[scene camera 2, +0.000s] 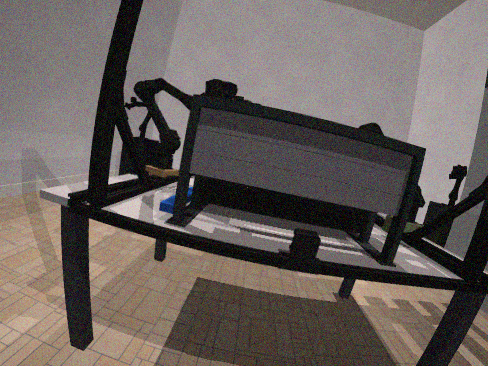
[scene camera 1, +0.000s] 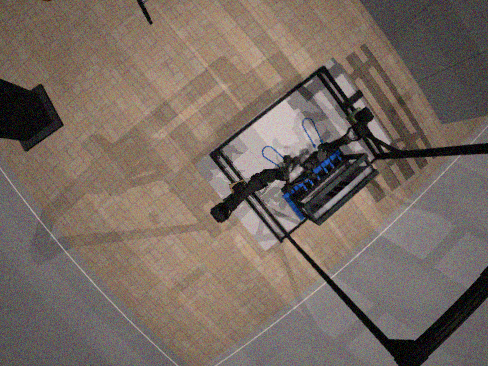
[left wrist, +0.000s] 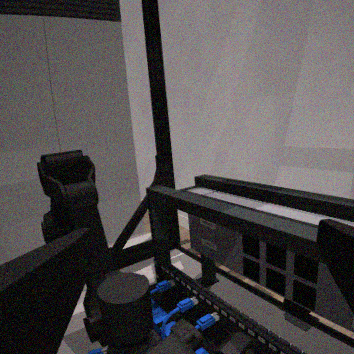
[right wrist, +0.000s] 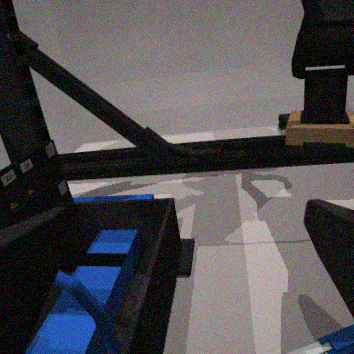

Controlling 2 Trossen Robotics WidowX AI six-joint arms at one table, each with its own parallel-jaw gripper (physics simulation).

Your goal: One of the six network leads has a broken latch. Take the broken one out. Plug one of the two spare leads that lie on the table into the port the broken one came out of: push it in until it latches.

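Frame: origin at the left arm's base, x ahead, y left, z up, level; centimetres.
Seen in the pictures: left gripper, fingertip midpoint: [scene camera 2: 252, 102] [scene camera 1: 304, 172] [left wrist: 205, 235]; right gripper, fingertip midpoint: [scene camera 1: 295, 178] [right wrist: 188, 215]; left arm's base, link origin: [scene camera 2: 162, 167] [scene camera 1: 239, 189] [right wrist: 323, 117]; right arm's base, link origin: [scene camera 1: 359, 116].
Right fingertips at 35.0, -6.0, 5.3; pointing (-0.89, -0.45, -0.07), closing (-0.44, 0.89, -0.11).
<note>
Pixels of each thing's top centre, then the offset from my right fingertips to it, as dx, dy, dz. Level surfaces: height alone.
- patch panel, top centre: [left wrist: 236, 318] +17.5, -6.3, +1.0
- black rack, top centre: [left wrist: 248, 210] [scene camera 2: 305, 126] [scene camera 1: 338, 182] +18.3, -9.0, +16.3
- table, surface height: dz -9.9
Several blue network leads [scene camera 1: 319, 170] [left wrist: 186, 304] are plugged into the patch panel [left wrist: 225, 310] at the front of the black rack [scene camera 1: 348, 181] [scene camera 2: 297, 160] [left wrist: 225, 207]. I cannot tell which latch is broken. Two spare leads, both blue loops, lie on the table: one [scene camera 1: 271, 154] to the left and one [scene camera 1: 311, 131] further back. My left gripper [scene camera 1: 289, 163] [scene camera 2: 221, 87] is open and empty, level with the rack's top. My right gripper [scene camera 1: 319, 152] is open and empty, low in front of the plugged leads. Its wrist [left wrist: 123, 309] shows in the left wrist view.
The table [scene camera 1: 279, 123] [scene camera 2: 264, 232] [right wrist: 225, 281] has a black frame with a slanted brace [right wrist: 105, 112]. A blue block [scene camera 2: 171, 203] [scene camera 1: 293, 208] lies under the rack's end. The left arm's base stands on a wooden block [right wrist: 316, 135] [scene camera 2: 159, 171]. A camera pole [scene camera 1: 344, 294] crosses the floor.
</note>
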